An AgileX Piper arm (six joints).
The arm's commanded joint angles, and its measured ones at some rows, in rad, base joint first. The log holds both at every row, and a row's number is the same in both.
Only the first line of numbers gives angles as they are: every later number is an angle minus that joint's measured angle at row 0.
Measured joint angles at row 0:
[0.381 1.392 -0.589 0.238 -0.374 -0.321]
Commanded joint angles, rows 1 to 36:
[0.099 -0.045 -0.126 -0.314 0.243 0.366]
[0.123 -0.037 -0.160 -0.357 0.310 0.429]
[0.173 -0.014 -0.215 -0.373 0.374 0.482]
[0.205 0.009 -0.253 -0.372 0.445 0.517]
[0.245 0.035 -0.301 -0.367 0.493 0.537]
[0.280 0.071 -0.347 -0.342 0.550 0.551]
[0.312 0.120 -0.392 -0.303 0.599 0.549]
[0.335 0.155 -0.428 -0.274 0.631 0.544]
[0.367 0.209 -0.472 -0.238 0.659 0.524]
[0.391 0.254 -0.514 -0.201 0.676 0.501]
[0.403 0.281 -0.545 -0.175 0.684 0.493]
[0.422 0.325 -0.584 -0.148 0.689 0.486]
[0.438 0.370 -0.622 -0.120 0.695 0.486]
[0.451 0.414 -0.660 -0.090 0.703 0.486]
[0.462 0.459 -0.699 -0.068 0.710 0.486]
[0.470 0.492 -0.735 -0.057 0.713 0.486]
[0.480 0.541 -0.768 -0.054 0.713 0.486]
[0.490 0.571 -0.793 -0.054 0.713 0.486]
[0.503 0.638 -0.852 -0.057 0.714 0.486]
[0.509 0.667 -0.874 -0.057 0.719 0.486]
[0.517 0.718 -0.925 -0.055 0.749 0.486]
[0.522 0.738 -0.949 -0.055 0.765 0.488]
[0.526 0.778 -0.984 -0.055 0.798 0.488]
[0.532 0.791 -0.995 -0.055 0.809 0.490]
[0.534 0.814 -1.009 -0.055 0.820 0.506]
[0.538 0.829 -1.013 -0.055 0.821 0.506]
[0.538 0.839 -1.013 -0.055 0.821 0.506]
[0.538 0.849 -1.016 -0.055 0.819 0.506]
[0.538 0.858 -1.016 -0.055 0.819 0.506]
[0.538 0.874 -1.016 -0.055 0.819 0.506]
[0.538 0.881 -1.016 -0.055 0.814 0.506]
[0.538 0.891 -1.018 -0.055 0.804 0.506]
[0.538 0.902 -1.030 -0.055 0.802 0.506]
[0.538 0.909 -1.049 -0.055 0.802 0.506]
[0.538 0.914 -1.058 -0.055 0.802 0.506]
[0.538 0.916 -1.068 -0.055 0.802 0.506]
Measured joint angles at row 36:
[0.538 0.903 -1.028 -0.054 0.821 0.504]
